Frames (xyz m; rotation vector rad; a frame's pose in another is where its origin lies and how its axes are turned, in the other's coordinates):
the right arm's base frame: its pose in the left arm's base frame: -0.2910 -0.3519 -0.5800 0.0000 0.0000 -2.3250
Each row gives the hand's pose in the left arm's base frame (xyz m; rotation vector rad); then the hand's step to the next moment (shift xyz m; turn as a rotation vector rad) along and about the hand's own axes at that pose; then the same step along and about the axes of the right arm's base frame.
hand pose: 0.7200 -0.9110 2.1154 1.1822 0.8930 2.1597
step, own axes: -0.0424 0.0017 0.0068 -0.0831 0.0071 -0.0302
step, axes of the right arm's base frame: 0.0029 0.0388 -0.0182 0.0431 0.0589 -0.0504
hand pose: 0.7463 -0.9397 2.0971 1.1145 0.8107 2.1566
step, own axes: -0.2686 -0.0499 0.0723 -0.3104 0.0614 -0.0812
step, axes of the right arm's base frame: -0.0354 0.2448 -0.1367 0.1585 0.2442 -0.1482
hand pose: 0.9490 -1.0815 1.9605 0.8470 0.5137 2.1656
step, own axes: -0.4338 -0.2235 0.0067 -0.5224 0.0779 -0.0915
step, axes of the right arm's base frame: -0.0948 0.3705 -0.3032 0.2212 0.4294 -0.2325
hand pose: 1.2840 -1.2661 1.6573 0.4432 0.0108 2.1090
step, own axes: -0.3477 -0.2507 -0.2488 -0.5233 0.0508 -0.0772
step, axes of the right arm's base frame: -0.1249 0.2867 -0.3845 0.1941 0.4410 -0.2243
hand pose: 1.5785 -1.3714 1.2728 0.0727 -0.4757 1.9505
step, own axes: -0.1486 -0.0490 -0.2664 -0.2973 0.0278 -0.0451
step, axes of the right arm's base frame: -0.0912 0.1204 -0.2695 0.1089 0.2508 -0.1282
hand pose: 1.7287 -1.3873 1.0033 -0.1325 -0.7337 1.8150
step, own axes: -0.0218 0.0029 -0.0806 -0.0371 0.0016 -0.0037
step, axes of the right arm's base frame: -0.0377 0.0203 -0.0717 0.0134 0.0321 -0.0134
